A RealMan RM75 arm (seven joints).
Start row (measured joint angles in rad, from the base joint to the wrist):
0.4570, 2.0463, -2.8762, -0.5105, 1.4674, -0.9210, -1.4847
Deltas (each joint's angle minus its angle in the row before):
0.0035, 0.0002, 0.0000, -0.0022, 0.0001, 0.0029, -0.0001
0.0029, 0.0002, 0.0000, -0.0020, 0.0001, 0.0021, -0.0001
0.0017, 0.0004, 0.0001, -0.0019, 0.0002, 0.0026, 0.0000
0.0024, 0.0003, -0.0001, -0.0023, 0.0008, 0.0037, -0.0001
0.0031, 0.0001, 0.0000, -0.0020, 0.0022, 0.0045, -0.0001
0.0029, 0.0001, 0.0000, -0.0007, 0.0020, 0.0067, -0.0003
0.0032, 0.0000, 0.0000, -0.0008, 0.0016, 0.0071, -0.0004
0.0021, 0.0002, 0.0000, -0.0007, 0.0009, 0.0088, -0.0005
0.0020, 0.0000, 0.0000, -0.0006, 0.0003, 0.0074, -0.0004
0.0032, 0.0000, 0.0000, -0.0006, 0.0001, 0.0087, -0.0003
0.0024, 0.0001, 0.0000, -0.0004, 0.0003, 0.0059, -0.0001
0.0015, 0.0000, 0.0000, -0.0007, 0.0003, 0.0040, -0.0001
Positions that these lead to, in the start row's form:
0.4605, 2.0465, -2.8762, -0.5127, 1.4675, -0.9181, -1.4848
0.4634, 2.0467, -2.8762, -0.5147, 1.4676, -0.9160, -1.4849
0.4651, 2.0471, -2.8761, -0.5166, 1.4678, -0.9134, -1.4849
0.4675, 2.0474, -2.8762, -0.5189, 1.4686, -0.9097, -1.4850
0.4706, 2.0475, -2.8762, -0.5209, 1.4708, -0.9052, -1.4851
0.4735, 2.0476, -2.8762, -0.5216, 1.4728, -0.8985, -1.4854
0.4767, 2.0476, -2.8762, -0.5224, 1.4744, -0.8914, -1.4858
0.4788, 2.0478, -2.8762, -0.5231, 1.4753, -0.8826, -1.4863
0.4808, 2.0478, -2.8762, -0.5237, 1.4756, -0.8752, -1.4867
0.4840, 2.0478, -2.8762, -0.5243, 1.4757, -0.8665, -1.4870
0.4864, 2.0479, -2.8762, -0.5247, 1.4760, -0.8606, -1.4871
0.4879, 2.0479, -2.8762, -0.5254, 1.4763, -0.8566, -1.4872

